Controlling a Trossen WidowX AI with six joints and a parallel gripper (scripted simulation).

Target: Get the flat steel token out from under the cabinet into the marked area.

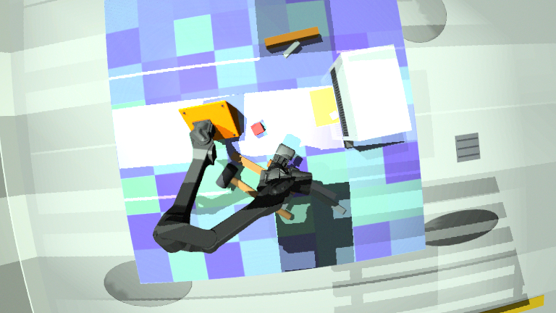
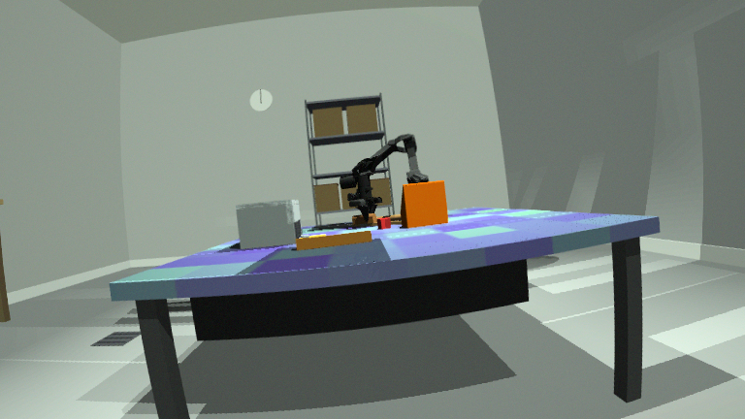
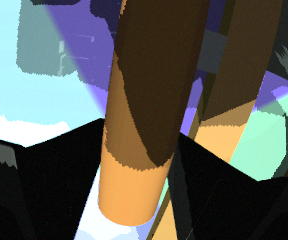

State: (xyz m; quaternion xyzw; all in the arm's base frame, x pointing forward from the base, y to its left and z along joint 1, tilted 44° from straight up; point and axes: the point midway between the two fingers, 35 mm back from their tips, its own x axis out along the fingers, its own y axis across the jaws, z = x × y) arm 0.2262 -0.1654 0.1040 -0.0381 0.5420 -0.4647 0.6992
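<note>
My gripper tip is now 5 cm past the flat wooden stick, 2 cm to the left of it and 2 cm above it. The rest, counted from my gripper tip: grey flat tool (15 cm ahead, 15 cm to the right, 2 cm below); small pale flat piece (27 cm ahead, 16 cm to the left, 2 cm below); red cube (5 cm behind, 16 cm to the left, 1 cm below).
</note>
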